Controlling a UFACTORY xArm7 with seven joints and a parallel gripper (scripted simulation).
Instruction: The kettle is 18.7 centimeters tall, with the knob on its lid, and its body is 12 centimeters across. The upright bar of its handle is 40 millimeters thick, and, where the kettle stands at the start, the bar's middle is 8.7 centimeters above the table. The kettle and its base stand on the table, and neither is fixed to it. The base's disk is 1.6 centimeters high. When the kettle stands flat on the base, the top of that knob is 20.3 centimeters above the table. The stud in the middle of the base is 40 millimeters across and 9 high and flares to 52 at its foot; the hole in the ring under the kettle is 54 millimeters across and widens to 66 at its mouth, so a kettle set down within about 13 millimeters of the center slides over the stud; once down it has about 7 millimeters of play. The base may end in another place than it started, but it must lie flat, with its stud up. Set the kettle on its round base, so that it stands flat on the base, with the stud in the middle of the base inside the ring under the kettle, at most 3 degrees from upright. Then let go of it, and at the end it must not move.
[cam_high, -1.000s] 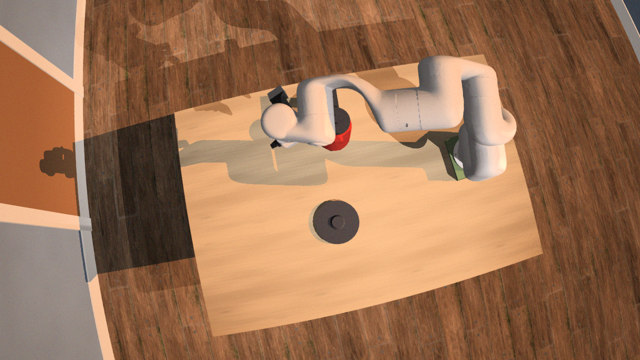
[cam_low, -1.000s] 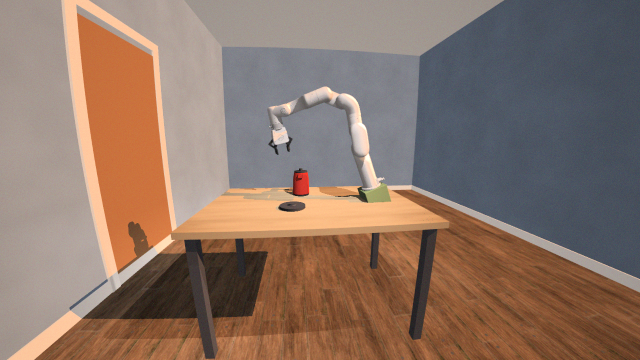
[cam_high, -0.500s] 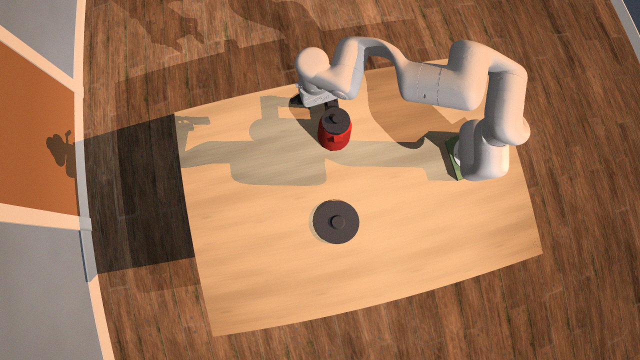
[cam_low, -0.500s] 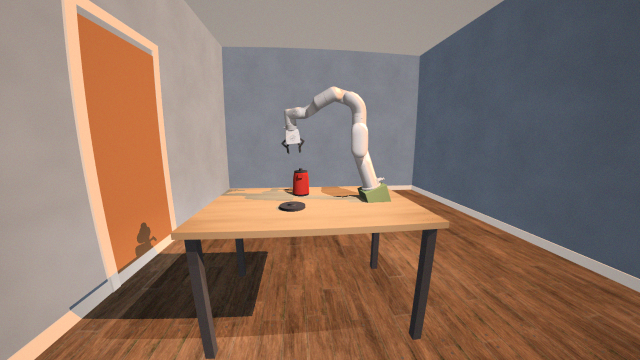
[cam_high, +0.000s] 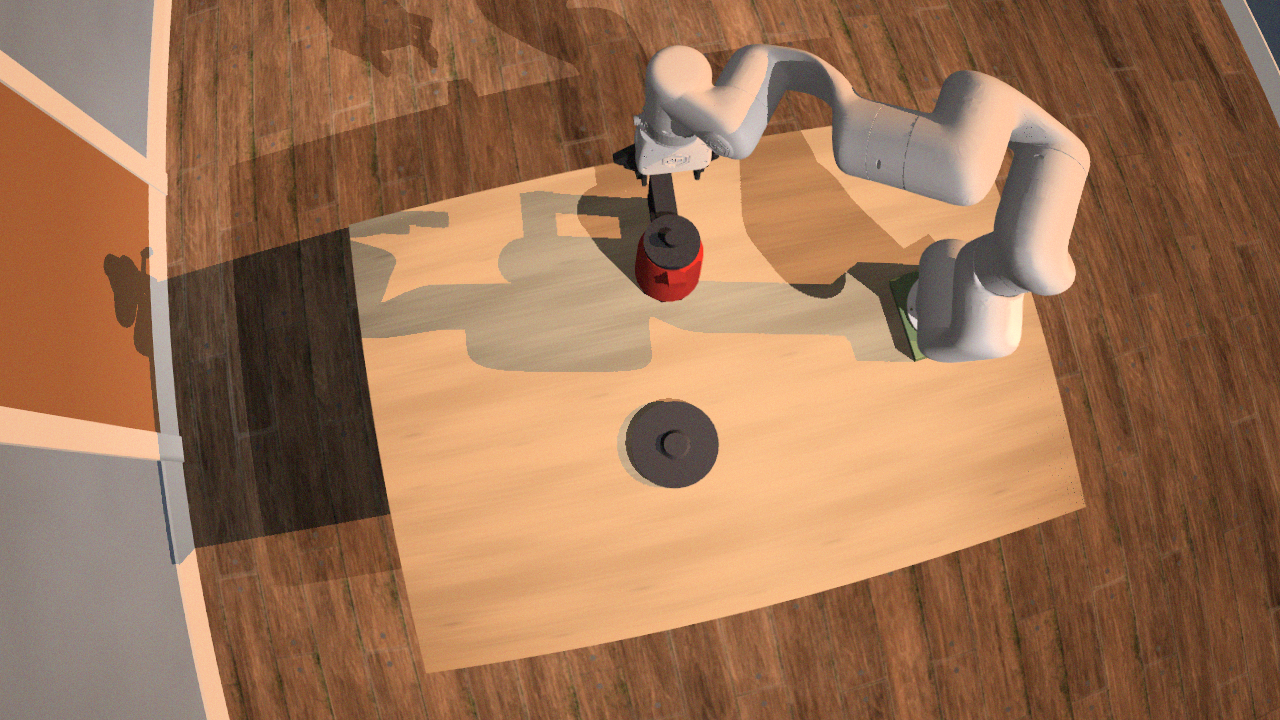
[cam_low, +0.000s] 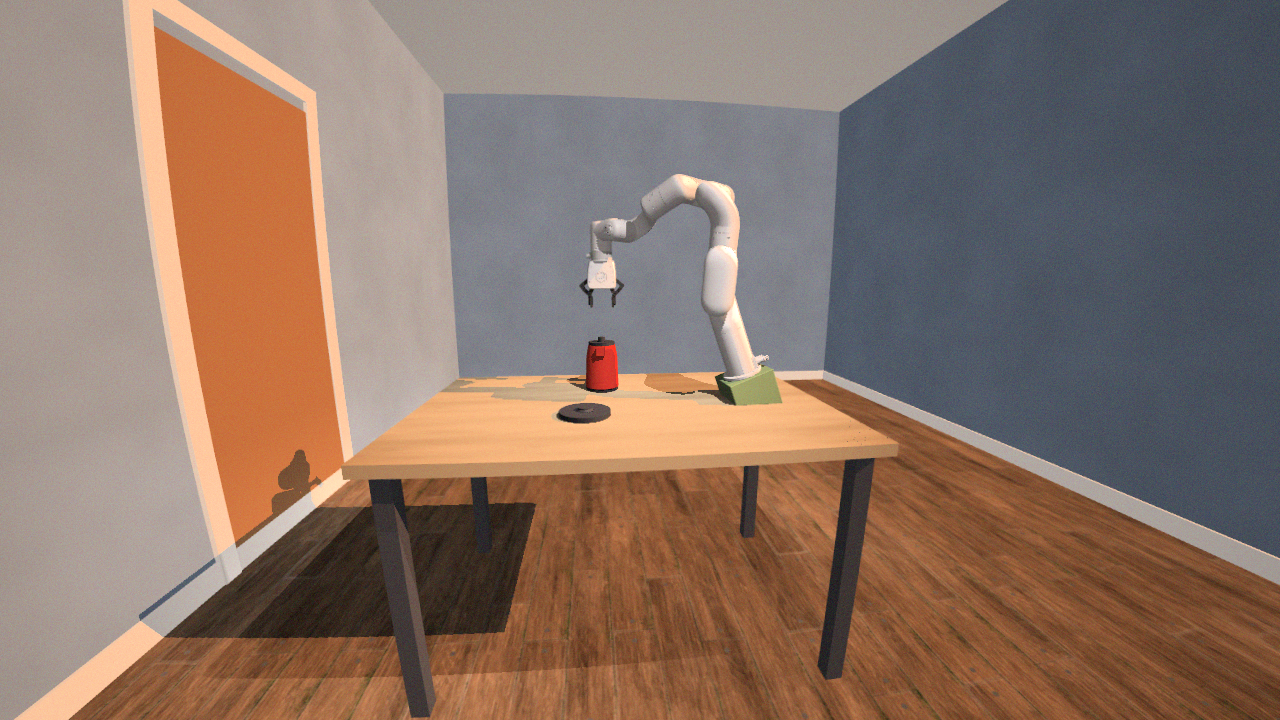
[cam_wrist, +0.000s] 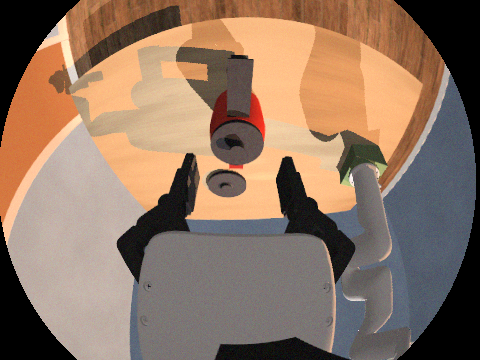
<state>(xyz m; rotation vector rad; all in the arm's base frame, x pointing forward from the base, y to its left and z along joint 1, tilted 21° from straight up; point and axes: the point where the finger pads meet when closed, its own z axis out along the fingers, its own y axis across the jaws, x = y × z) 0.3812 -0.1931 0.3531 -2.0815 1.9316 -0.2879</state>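
Right now the red kettle is 21 cm below my hand and 3 cm to the left of it. Also, from my hand: dark round base: 37 cm to the left, 29 cm below.
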